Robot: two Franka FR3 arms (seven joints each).
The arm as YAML. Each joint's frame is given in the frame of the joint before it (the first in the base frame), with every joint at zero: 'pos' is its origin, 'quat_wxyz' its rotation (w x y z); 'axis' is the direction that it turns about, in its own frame. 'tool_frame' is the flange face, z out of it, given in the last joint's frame.
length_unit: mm
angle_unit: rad
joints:
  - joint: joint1
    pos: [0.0, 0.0, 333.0]
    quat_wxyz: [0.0, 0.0, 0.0, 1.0]
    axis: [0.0, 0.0, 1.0]
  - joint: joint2
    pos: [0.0, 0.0, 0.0]
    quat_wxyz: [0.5, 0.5, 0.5, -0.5]
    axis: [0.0, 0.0, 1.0]
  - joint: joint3
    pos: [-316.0, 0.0, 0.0]
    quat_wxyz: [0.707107, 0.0, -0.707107, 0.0]
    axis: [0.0, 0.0, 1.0]
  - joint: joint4
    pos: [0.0, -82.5, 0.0]
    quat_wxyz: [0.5, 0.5, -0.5, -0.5]
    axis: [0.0, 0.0, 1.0]
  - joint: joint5
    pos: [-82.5, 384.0, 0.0]
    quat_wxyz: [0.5, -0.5, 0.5, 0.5]
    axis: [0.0, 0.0, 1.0]
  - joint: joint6
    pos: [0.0, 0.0, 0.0]
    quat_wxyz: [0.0, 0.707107, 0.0, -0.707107]
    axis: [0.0, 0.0, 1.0]
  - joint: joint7
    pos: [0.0, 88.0, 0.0]
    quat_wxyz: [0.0, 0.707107, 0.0, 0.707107]
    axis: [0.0, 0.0, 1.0]
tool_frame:
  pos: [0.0, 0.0, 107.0]
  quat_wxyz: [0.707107, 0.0, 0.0, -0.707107]
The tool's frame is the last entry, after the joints.
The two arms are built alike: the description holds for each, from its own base.
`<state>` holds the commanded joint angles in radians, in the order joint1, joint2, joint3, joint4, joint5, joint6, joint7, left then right.
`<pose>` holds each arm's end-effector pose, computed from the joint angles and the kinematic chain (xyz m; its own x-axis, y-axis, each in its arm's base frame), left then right.
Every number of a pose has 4 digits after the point.
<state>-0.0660 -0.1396 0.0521 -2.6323 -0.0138 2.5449 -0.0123 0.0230 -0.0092 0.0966 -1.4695 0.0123 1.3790 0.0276</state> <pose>0.4289 -0.0063 0.2990 0.9986 0.0097 0.0517 0.0089 -0.9998 0.0162 0.5272 0.0652 0.6603 0.9923 0.0937 -0.0815 0.0933 -0.9956 -0.0091</pose>
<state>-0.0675 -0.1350 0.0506 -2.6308 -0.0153 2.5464 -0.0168 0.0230 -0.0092 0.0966 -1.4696 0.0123 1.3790 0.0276</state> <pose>0.4294 -0.0075 0.2977 0.9987 0.0125 0.0500 0.0116 -0.9998 0.0169 0.5272 0.0652 0.6602 0.9922 0.0937 -0.0816 0.0933 -0.9956 -0.0091</pose>
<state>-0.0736 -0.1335 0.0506 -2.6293 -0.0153 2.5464 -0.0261 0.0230 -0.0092 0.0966 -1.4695 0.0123 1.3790 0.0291</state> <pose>0.4299 -0.0101 0.2977 0.9986 0.0157 0.0498 0.0148 -0.9997 0.0172 0.5272 0.0652 0.6603 0.9924 0.0922 -0.0815 0.0918 -0.9957 -0.0090</pose>
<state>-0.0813 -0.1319 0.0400 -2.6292 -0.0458 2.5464 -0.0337 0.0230 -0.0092 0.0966 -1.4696 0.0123 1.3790 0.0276</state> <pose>0.4296 -0.0175 0.2970 0.9984 0.0303 0.0471 0.0286 -0.9990 0.0344 0.5272 0.0652 0.6602 0.9922 0.0937 -0.0816 0.0933 -0.9956 -0.0091</pose>
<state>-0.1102 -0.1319 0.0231 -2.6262 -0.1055 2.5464 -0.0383 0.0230 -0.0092 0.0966 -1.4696 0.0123 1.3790 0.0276</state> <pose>0.4295 -0.0363 0.2982 0.9982 0.0385 0.0464 0.0352 -0.9970 0.0683 0.5272 0.0652 0.6602 0.9922 0.0937 -0.0816 0.0933 -0.9956 -0.0091</pose>
